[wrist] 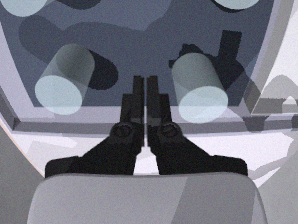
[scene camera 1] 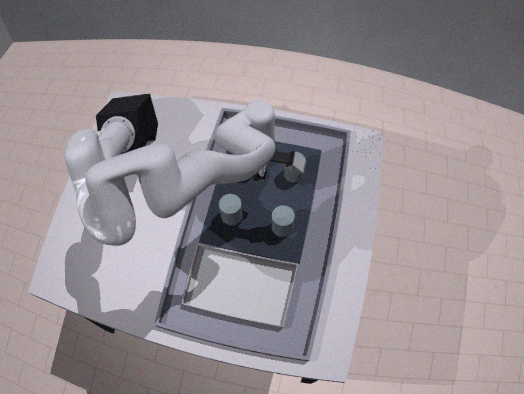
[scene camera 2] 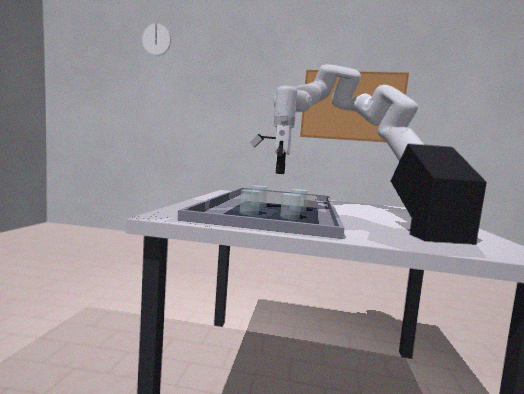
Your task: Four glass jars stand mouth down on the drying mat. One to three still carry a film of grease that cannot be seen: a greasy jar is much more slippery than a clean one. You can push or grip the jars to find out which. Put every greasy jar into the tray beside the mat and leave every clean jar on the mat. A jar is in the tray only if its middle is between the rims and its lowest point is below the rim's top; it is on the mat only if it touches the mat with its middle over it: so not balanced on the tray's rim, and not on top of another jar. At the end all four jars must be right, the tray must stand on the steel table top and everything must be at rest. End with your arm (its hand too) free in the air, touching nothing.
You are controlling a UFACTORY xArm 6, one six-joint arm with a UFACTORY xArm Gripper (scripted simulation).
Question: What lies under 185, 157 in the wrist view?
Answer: My gripper.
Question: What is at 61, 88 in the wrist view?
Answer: A glass jar.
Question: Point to a glass jar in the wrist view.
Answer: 201, 98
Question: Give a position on a dark drying mat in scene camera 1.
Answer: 253, 234
